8 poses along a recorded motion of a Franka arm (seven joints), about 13 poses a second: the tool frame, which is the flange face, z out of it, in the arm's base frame.
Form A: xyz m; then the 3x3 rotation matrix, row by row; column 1 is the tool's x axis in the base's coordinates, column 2 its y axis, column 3 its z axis. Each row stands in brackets.
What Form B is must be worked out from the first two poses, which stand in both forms.
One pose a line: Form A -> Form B
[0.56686, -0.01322, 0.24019], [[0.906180, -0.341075, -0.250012], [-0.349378, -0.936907, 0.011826], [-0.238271, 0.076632, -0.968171]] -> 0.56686, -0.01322, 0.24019, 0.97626, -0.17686, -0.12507, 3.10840
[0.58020, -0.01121, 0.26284], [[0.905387, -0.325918, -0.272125], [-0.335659, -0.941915, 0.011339], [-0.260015, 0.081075, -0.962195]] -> 0.58020, -0.01121, 0.26284, 0.97605, -0.16951, -0.13634, 3.10586
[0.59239, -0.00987, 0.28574], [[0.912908, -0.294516, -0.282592], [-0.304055, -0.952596, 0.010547], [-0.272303, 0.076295, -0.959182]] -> 0.59239, -0.00987, 0.28574, 0.97798, -0.15306, -0.14189, 3.10797
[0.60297, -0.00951, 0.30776], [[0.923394, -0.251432, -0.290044], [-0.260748, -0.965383, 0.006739], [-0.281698, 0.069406, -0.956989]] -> 0.60297, -0.00951, 0.30776, 0.98066, -0.13060, -0.14579, 3.10964
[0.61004, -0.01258, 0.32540], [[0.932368, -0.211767, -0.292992], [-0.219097, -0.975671, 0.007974], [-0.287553, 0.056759, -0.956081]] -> 0.61004, -0.01258, 0.32540, 0.98294, -0.10960, -0.14768, 3.11677
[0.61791, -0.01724, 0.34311], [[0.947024, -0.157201, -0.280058], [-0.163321, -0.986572, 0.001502], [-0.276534, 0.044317, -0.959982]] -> 0.61791, -0.01724, 0.34311, 0.98667, -0.08122, -0.14105, 3.11989
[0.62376, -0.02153, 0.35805], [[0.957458, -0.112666, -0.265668], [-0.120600, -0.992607, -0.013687], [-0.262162, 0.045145, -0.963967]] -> 0.62376, -0.02153, 0.35805, 0.98931, -0.05896, -0.13341, 3.11185
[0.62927, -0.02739, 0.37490], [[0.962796, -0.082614, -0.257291], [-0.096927, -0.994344, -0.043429], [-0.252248, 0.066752, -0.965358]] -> 0.62927, -0.02739, 0.37490, 0.99065, -0.04534, -0.12869, 3.08595
